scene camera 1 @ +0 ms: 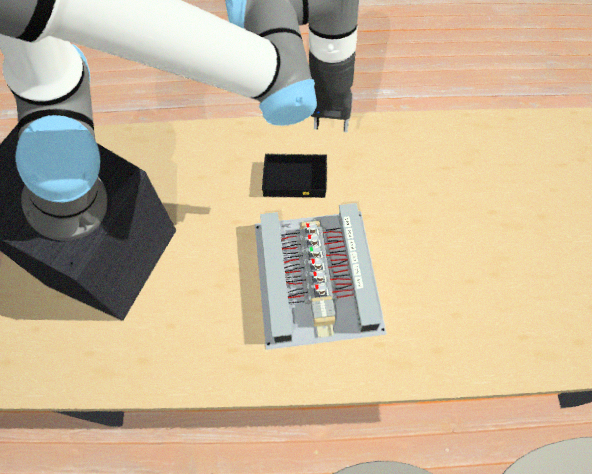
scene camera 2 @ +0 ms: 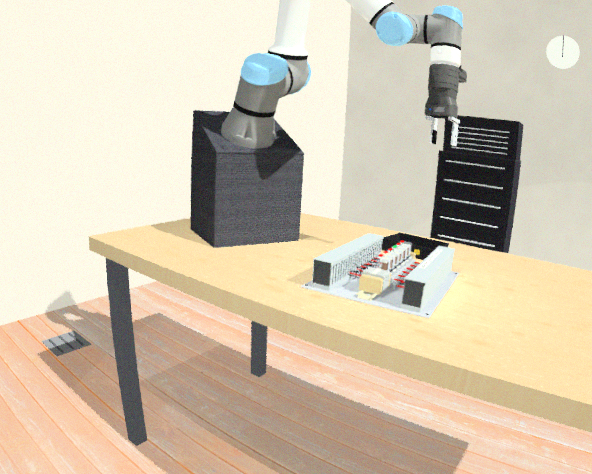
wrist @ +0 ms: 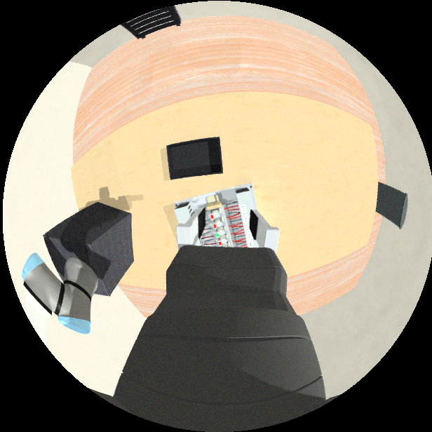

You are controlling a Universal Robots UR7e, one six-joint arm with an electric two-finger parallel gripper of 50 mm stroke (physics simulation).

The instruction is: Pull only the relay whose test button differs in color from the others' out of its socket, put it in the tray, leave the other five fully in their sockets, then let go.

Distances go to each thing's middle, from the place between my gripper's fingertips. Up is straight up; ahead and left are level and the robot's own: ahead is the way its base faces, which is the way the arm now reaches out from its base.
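From where my hand is, you'd find the grey panel (scene camera 1: 346,326) 19 cm to the right of it, 1 cm behind it and 31 cm below it.
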